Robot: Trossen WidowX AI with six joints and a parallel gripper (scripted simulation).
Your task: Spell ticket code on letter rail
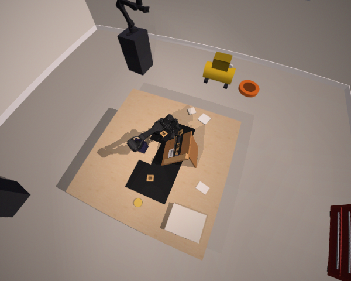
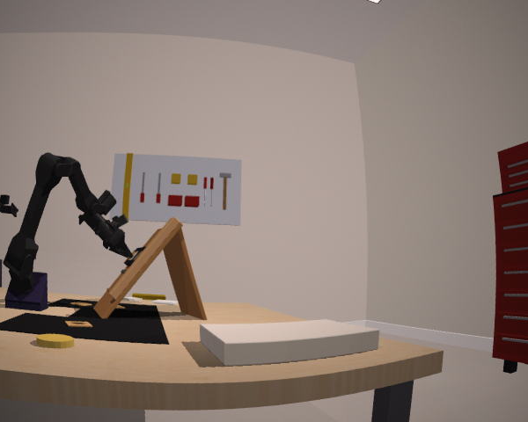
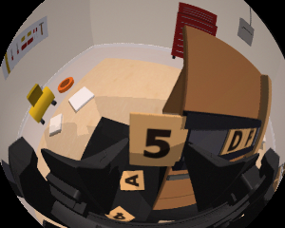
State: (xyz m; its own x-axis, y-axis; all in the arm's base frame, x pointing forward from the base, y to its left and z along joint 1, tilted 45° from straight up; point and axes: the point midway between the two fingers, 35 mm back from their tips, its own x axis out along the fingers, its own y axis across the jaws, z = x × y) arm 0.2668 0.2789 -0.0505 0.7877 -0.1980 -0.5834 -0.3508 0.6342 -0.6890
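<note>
The white ticket is 10 mm ahead of my gripper tip, 180 mm to the right of it and 80 mm below it. From my gripper tip the other things lie so: black mat: 110 mm behind, 220 mm to the right, 180 mm below; white slab: 380 mm ahead, 600 mm to the right, 160 mm below.
</note>
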